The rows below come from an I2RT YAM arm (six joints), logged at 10 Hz.
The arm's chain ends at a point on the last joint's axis. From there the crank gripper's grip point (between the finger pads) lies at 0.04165 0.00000 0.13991 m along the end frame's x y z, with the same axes.
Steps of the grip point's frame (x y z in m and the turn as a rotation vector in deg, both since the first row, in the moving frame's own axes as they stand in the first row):
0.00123 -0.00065 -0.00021 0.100 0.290 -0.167
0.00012 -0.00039 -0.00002 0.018 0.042 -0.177
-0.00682 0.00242 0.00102 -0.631 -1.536 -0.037
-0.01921 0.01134 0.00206 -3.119 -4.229 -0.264
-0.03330 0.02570 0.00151 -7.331 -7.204 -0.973
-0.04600 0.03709 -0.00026 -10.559 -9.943 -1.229
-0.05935 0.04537 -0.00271 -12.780 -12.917 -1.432
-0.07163 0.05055 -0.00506 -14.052 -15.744 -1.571
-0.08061 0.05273 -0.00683 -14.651 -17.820 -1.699
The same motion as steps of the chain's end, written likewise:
0.00052 -0.00028 0.00000 0.100 0.290 -0.167
0.00002 -0.00022 0.00001 0.018 0.042 -0.177
-0.00306 0.00090 -0.00004 -0.631 -1.536 -0.037
-0.00880 0.00382 -0.00043 -3.119 -4.229 -0.264
-0.01562 0.00812 -0.00150 -7.331 -7.204 -0.973
-0.02162 0.01154 -0.00303 -10.559 -9.943 -1.229
-0.02766 0.01428 -0.00508 -12.780 -12.917 -1.432
-0.03295 0.01622 -0.00700 -14.052 -15.744 -1.571
-0.03679 0.01685 -0.00840 -14.651 -17.820 -1.699

